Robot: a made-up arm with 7 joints.
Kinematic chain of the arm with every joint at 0, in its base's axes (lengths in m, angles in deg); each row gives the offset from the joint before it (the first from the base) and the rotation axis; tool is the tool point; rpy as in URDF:
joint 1: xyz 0 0 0.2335 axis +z
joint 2: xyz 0 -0.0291 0.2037 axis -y
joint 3: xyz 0 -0.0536 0.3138 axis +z
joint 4: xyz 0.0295 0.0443 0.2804 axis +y
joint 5: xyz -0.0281 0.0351 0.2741 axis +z
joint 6: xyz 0 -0.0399 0.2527 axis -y
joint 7: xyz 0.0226 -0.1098 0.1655 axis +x
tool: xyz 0 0 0 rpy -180 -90 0
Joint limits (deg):
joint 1: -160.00..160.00
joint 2: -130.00..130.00
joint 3: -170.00..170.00
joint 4: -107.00..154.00
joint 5: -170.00..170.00
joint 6: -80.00..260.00
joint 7: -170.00..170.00
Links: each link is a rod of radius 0.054 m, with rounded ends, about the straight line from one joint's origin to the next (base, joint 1, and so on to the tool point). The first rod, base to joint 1, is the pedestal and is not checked.
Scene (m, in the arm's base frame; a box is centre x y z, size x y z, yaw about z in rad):
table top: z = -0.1
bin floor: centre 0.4 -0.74 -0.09 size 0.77 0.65 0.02 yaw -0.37
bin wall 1: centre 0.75 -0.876 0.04 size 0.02 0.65 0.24 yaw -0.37
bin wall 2: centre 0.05 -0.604 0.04 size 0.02 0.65 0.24 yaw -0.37
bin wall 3: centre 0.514 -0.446 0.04 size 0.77 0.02 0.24 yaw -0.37
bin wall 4: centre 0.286 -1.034 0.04 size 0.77 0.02 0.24 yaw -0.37
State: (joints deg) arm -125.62 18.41 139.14 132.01 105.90 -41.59 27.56
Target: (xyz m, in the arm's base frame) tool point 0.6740 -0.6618 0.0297
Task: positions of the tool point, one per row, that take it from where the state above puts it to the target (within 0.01 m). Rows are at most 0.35 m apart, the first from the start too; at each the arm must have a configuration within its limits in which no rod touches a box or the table.
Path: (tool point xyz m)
1: 0.4148 0.3571 0.5742
2: 0.4735 0.2409 0.7655
3: 0.5078 0.0492 0.9002
4: 0.5391 -0.1888 0.9333
5: 0.5805 -0.4240 0.8434
6: 0.6299 -0.6035 0.6384
7: 0.6695 -0.6874 0.3512
8: 0.6740 -0.6617 0.0297

